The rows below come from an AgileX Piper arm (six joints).
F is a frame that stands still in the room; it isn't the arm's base.
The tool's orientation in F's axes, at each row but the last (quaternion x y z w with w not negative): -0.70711 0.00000 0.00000 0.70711; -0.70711 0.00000 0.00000 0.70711; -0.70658 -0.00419 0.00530 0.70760; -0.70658 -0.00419 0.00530 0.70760; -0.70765 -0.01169 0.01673 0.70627; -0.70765 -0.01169 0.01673 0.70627; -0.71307 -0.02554 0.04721 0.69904; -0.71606 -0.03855 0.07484 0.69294; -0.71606 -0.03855 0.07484 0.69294; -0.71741 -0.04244 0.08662 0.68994; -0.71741 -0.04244 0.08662 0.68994; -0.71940 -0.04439 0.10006 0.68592; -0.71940 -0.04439 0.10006 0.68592
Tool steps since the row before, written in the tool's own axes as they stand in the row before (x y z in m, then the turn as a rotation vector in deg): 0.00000 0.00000 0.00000 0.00 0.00 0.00; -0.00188 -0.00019 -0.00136 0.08 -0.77 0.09; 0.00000 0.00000 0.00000 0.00 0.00 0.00; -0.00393 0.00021 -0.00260 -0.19 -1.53 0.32; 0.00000 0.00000 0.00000 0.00 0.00 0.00; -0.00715 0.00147 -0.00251 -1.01 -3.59 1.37; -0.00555 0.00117 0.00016 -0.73 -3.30 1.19; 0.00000 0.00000 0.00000 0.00 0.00 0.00; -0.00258 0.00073 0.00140 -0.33 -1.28 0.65; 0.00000 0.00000 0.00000 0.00 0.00 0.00; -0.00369 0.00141 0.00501 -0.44 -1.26 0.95; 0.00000 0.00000 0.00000 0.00 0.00 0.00; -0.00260 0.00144 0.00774 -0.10 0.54 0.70
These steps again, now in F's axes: 0.00000 0.00000 0.00000 0.00 0.00 0.00; -0.00188 -0.00136 0.00019 0.08 0.09 0.77; 0.00000 0.00000 0.00000 0.00 0.00 0.00; -0.00390 -0.00265 -0.00021 -0.19 0.32 1.53; 0.00000 0.00000 0.00000 0.00 0.00 0.00; -0.00705 -0.00280 -0.00141 -1.04 1.34 3.59; -0.00557 -0.00043 -0.00100 -0.75 1.18 3.30; 0.00000 0.00000 0.00000 0.00 0.00 0.00; -0.00280 0.00094 -0.00063 -0.37 0.64 1.28; 0.00000 0.00000 0.00000 0.00 0.00 0.00; -0.00462 0.00419 -0.00133 -0.53 0.91 1.25; 0.00000 0.00000 0.00000 0.00 0.00 0.00; -0.00423 0.00697 -0.00152 -0.28 0.63 -0.56
